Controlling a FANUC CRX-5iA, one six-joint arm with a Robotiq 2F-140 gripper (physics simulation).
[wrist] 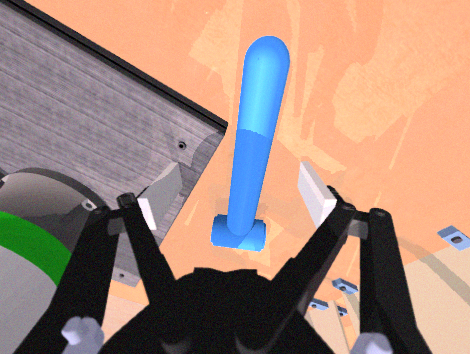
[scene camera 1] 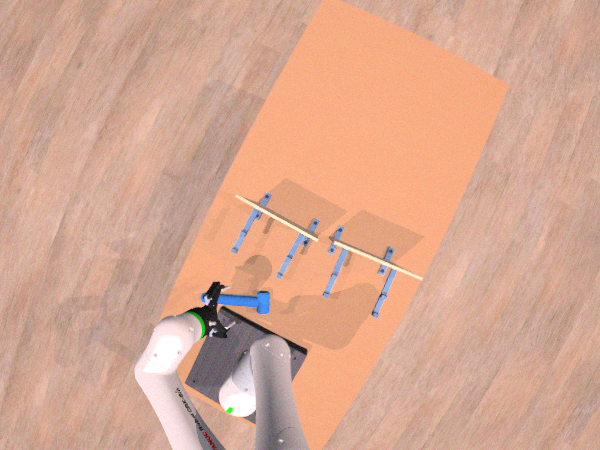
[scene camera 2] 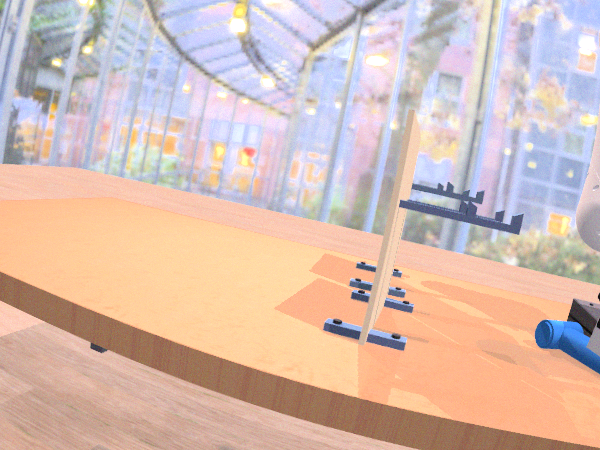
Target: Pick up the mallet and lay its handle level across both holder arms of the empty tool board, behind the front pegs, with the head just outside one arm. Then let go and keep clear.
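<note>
The blue mallet is near the dark base plate. Its head points toward the right in scene camera 1. My gripper is open and empty; its pads stand apart, one on each side of the handle in the wrist view. Their height against the handle cannot be told. Two upright boards, the left one and the right one, both look empty. Blue-grey holder arms with raised pegs, such as the near one and another, reach out toward the robot side.
The dark base plate lies close beside the mallet. The arm's white upper links stand over that plate. Blue-grey feet carry the boards on the orange table.
</note>
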